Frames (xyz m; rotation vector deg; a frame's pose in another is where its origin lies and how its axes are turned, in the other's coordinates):
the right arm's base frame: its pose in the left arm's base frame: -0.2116 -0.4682 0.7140 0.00 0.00 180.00
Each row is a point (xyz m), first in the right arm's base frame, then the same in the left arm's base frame.
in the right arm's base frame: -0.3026 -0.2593 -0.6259
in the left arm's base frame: 0.0910 -0.2089 0.0881
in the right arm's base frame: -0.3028 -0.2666 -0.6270
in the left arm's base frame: 0.0912 -0.2016 0.0870
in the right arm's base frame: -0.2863 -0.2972 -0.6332
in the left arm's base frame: 0.0747 -0.1710 0.0808
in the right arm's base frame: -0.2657 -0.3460 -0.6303
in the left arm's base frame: 0.0541 -0.1222 0.0837
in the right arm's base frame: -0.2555 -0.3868 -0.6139
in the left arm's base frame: 0.0439 -0.0814 0.1001
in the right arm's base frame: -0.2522 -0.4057 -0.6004
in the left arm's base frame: 0.0406 -0.0625 0.1136
